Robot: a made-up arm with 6 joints. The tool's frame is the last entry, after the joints. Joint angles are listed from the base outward.
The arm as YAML. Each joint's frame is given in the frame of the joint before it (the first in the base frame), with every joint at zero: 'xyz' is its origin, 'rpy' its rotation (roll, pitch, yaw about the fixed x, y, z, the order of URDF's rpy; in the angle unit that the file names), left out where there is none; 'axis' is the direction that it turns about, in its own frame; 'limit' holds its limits. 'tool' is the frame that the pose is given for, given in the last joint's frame.
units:
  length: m
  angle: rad
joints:
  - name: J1
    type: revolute
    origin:
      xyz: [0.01, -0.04, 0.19]
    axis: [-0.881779, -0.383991, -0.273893]
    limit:
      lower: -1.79
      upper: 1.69
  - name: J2
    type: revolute
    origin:
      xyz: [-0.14, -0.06, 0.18]
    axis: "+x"
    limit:
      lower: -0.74
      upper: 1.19
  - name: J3
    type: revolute
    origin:
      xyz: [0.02, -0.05, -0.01]
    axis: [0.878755, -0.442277, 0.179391]
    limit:
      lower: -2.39
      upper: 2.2
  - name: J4
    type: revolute
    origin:
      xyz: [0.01, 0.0, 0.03]
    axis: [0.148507, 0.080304, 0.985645]
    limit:
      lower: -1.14
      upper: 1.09
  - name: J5
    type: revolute
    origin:
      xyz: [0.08, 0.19, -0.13]
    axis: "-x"
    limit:
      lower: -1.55
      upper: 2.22
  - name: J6
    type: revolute
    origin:
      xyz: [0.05, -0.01, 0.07]
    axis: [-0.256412, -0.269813, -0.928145]
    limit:
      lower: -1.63
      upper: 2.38
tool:
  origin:
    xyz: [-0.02, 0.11, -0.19]
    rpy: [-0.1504, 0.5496, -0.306]
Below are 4 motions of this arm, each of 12 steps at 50 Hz.
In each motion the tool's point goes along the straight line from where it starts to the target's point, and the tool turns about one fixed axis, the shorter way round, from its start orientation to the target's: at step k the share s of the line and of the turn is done. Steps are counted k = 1, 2, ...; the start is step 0. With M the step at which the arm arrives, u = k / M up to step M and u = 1 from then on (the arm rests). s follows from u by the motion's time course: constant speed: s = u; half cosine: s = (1 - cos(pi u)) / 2; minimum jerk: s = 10 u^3 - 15 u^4 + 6 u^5.
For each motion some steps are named. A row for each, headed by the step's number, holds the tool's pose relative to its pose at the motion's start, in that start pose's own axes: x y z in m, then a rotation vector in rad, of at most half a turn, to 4 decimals.
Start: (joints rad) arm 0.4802 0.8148 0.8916 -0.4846 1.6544 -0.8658
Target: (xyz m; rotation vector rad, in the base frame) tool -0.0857 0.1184 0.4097 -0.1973 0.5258 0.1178
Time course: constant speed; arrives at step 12
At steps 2, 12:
2: -0.0062 -0.0018 0.0008 0.0073 -0.0521 0.0218
12: -0.0370 -0.0106 0.0049 0.0436 -0.3125 0.1310

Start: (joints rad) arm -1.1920 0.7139 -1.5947 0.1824 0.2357 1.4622
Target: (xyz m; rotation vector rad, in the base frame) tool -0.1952 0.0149 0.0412 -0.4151 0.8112 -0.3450
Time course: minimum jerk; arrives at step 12
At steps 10, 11, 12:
10: -0.0560 -0.0174 0.0113 -0.0074 0.1057 0.2280
11: -0.0578 -0.0180 0.0117 -0.0077 0.1090 0.2352
12: -0.0581 -0.0181 0.0117 -0.0077 0.1096 0.2364

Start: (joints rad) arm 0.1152 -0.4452 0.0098 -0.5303 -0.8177 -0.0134
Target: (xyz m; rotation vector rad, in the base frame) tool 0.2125 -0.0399 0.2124 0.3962 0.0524 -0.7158
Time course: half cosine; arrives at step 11
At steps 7, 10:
7: 0.0328 -0.0028 0.0376 0.1059 -0.0797 -0.0803
10: 0.0454 -0.0039 0.0520 0.1466 -0.1103 -0.1112

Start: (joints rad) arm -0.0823 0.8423 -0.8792 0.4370 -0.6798 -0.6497
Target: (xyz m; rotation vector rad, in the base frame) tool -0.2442 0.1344 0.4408 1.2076 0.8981 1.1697
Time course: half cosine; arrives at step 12
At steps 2, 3, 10, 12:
2: -0.0035 0.0062 0.0030 0.0097 -0.0078 0.0222
3: -0.0077 0.0136 0.0066 0.0212 -0.0170 0.0485
10: -0.0490 0.0865 0.0422 0.1348 -0.1085 0.3088
12: -0.0526 0.0927 0.0452 0.1445 -0.1163 0.3309

